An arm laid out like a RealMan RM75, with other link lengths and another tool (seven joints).
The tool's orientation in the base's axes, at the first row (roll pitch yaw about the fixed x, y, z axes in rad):
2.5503 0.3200 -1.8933
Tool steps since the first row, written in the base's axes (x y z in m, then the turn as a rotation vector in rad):
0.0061 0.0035 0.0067 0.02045 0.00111 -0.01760
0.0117 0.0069 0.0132 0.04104 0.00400 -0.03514
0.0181 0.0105 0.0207 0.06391 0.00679 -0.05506
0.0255 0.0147 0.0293 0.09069 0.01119 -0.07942
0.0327 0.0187 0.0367 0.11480 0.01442 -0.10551
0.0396 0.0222 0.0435 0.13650 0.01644 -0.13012
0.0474 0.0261 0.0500 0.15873 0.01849 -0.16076
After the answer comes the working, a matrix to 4 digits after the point.
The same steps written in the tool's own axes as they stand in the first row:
-0.0071 -0.0013 -0.0065 -0.00162 -0.02644 0.00522
-0.0139 -0.0022 -0.0127 -0.00489 -0.05280 0.01109
-0.0214 -0.0033 -0.0199 -0.00802 -0.08235 0.01777
-0.0301 -0.0046 -0.0282 -0.01238 -0.11739 0.02690
-0.0382 -0.0063 -0.0356 -0.01433 -0.15121 0.03808
-0.0456 -0.0082 -0.0425 -0.01494 -0.18233 0.04865
-0.0535 -0.0110 -0.0495 -0.01383 -0.21708 0.06376

The tool's axes in the first row as the columns of a matrix, in the base's axes (rounded; the answer above uses it unrounded):
-0.3009 -0.8430 -0.4459
-0.9003 0.0968 0.4244
-0.3146 0.5291 -0.7881

